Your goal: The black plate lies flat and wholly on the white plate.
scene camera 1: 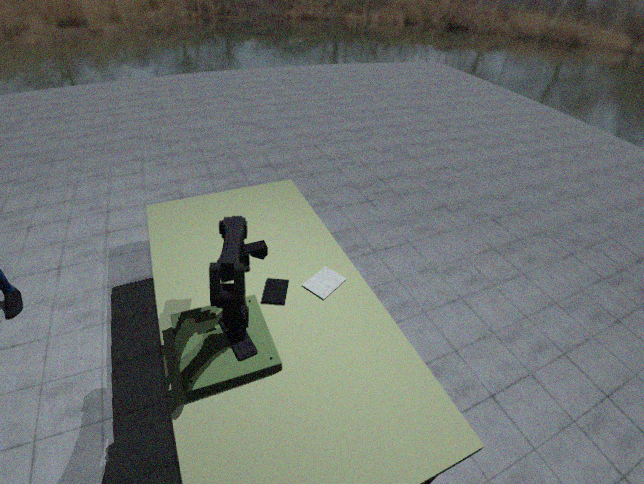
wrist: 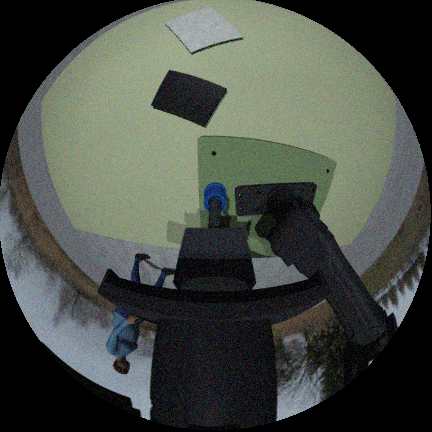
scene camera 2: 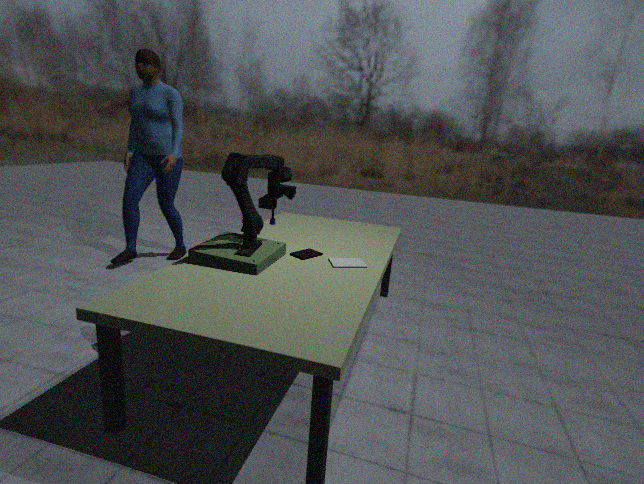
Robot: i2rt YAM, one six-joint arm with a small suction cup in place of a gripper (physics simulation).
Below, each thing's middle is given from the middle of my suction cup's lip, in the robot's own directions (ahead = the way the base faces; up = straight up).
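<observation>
The black plate (wrist: 188,95) first: my suction cup is 50 mm to the right of it, 170 mm short of it and 160 mm above it. And there's the white plate (scene camera 1: 323,283), which is 10 mm to the right of my suction cup, 390 mm ahead of it and 160 mm below it.
</observation>
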